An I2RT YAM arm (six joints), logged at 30 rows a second.
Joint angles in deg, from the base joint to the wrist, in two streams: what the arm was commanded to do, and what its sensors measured. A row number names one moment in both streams.
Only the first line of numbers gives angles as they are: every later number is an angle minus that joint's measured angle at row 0.
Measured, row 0:
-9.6 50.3 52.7 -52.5 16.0 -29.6
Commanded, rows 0 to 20:
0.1 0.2 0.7 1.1 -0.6 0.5
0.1 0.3 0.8 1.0 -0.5 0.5
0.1 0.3 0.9 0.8 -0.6 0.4
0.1 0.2 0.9 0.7 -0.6 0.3
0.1 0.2 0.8 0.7 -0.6 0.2
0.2 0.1 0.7 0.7 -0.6 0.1
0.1 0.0 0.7 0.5 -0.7 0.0
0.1 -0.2 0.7 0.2 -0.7 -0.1
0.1 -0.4 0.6 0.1 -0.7 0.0
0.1 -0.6 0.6 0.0 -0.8 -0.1
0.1 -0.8 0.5 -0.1 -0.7 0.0
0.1 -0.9 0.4 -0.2 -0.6 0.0
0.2 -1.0 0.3 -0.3 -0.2 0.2
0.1 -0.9 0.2 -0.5 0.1 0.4
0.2 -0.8 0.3 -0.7 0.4 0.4
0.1 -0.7 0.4 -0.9 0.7 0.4
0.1 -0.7 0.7 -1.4 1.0 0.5
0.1 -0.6 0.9 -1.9 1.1 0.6
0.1 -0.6 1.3 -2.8 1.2 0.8
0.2 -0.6 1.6 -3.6 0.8 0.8
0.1 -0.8 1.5 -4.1 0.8 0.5
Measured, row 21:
0.0 -0.6 0.9 -3.0 0.5 -0.4
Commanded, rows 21 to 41:
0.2 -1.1 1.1 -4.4 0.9 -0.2
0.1 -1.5 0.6 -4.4 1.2 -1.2
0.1 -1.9 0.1 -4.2 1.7 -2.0
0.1 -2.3 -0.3 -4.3 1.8 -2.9
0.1 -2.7 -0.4 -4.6 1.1 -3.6
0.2 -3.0 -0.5 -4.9 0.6 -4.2
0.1 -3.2 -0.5 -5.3 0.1 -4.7
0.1 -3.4 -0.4 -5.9 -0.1 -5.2
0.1 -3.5 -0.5 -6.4 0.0 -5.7
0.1 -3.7 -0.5 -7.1 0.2 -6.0
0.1 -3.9 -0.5 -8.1 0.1 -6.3
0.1 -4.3 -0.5 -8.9 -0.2 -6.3
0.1 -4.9 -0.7 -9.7 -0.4 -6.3
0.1 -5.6 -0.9 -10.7 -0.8 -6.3
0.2 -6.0 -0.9 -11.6 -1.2 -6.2
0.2 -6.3 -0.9 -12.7 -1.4 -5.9
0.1 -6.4 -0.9 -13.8 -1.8 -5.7
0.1 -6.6 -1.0 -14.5 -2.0 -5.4
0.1 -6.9 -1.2 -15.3 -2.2 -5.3
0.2 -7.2 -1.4 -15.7 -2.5 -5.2
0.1 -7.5 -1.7 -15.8 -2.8 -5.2
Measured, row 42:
0.0 -7.0 -1.2 -12.0 -1.5 -5.8
